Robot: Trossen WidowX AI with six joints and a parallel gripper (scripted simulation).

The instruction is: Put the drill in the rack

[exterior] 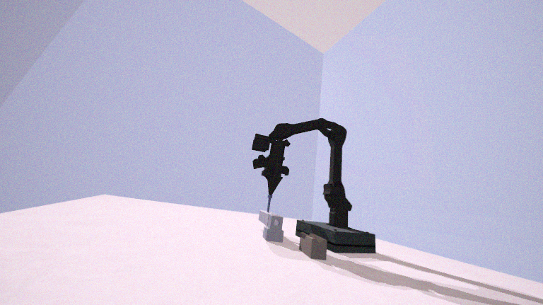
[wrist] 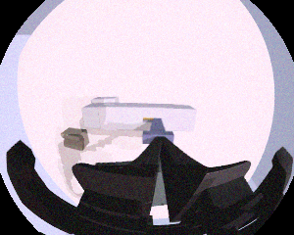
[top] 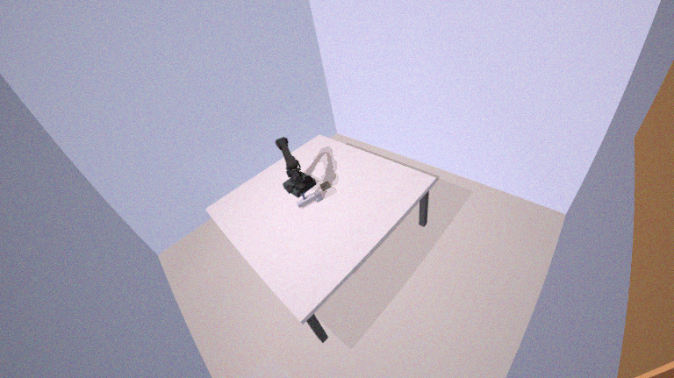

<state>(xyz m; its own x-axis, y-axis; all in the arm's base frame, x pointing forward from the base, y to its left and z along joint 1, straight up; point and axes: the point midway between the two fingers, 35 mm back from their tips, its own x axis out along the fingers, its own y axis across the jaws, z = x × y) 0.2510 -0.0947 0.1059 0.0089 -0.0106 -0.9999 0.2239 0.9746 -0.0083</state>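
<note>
My gripper tip is now 80 mm above the drill, 60 mm to the right of it and 10 mm short of it. From my gripper tip the other things lie so: grey-brown notched block: 210 mm to the left, 110 mm below, 30 mm behind; then pale grey block: 80 mm below, 40 mm to the left, 10 mm ahead.
</note>
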